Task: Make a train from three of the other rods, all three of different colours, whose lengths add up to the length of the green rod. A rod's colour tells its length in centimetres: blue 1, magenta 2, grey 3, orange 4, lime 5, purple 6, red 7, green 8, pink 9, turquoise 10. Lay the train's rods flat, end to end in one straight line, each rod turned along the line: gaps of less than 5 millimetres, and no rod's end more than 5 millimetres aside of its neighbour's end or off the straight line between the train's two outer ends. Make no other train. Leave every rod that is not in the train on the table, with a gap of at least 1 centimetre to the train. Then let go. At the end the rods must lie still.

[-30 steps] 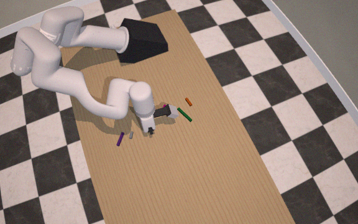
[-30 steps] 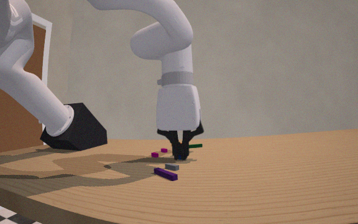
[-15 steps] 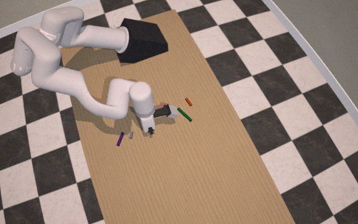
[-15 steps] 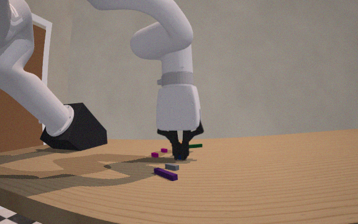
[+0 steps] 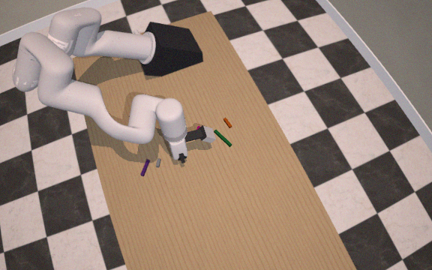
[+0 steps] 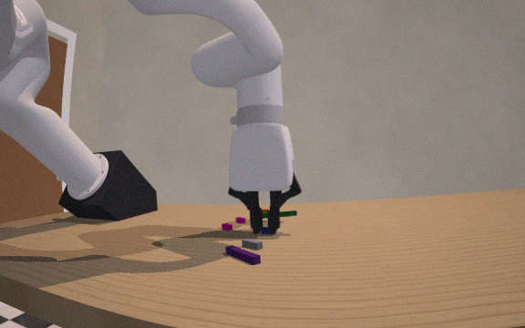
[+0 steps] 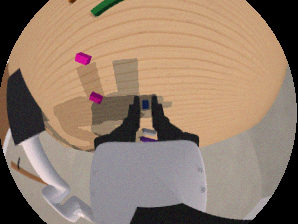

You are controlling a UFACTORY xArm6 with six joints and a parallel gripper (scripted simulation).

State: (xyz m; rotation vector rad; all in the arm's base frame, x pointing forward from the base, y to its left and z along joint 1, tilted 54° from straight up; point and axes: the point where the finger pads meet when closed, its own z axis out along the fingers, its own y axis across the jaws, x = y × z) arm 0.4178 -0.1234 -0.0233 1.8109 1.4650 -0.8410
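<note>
My hand is 20 mm above the blue rod. The rest, counted from my hand: purple rod 130 mm to the right, 20 mm below, 10 mm behind; grey rod 80 mm to the right, 20 mm below, 10 mm behind; green rod 160 mm to the left, 20 mm below, 10 mm ahead.
</note>
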